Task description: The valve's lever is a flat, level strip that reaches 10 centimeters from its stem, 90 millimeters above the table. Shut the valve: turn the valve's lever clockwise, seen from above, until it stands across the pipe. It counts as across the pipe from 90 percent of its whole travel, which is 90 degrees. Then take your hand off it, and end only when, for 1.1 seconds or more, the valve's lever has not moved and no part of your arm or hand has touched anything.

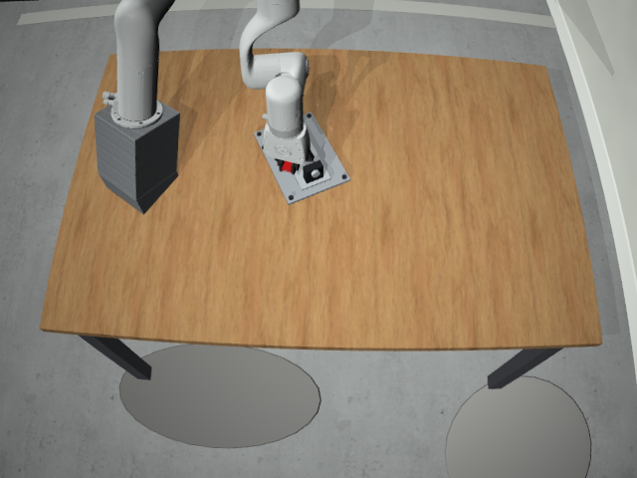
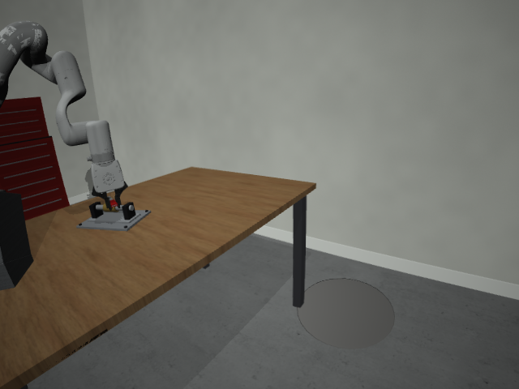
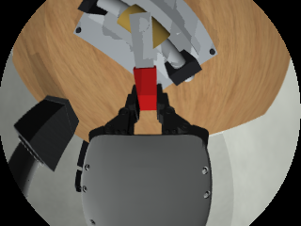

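Now: hand 50 mm to the right of the valve lever and 10 mm short of it.
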